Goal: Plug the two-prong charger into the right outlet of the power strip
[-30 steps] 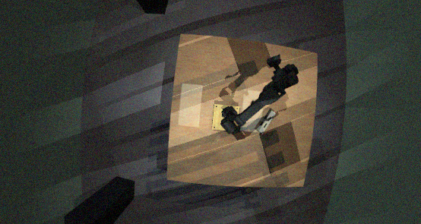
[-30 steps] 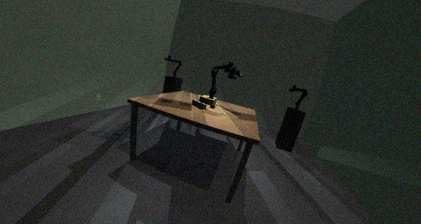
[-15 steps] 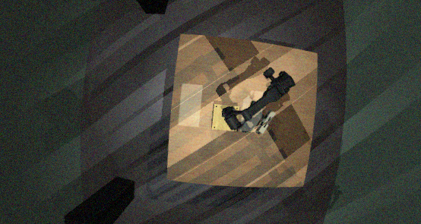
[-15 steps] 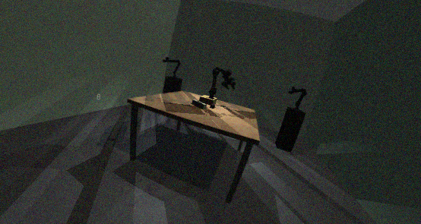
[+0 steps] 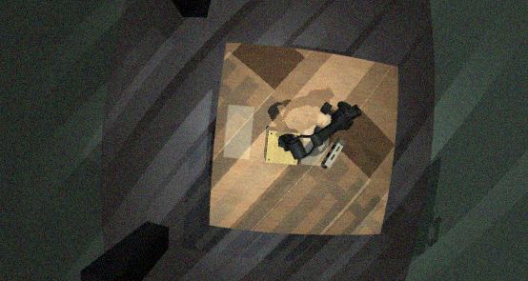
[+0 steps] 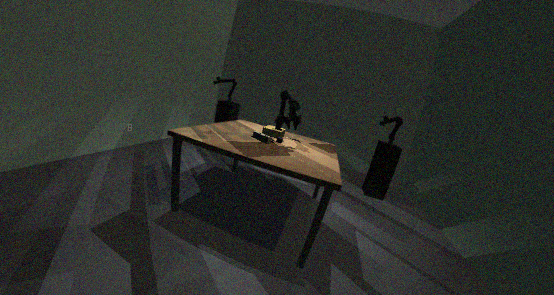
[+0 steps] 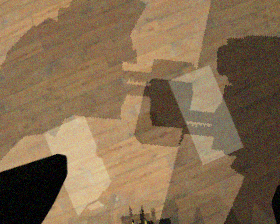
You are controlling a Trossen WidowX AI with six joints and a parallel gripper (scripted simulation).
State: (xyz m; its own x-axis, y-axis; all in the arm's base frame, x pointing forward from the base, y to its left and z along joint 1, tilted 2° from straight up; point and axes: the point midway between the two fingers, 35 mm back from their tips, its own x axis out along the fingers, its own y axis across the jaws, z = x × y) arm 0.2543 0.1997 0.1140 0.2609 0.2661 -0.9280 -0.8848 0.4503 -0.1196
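The black charger lies 130 mm below my gripper tip, 90 mm to the right of it and 40 mm behind it.
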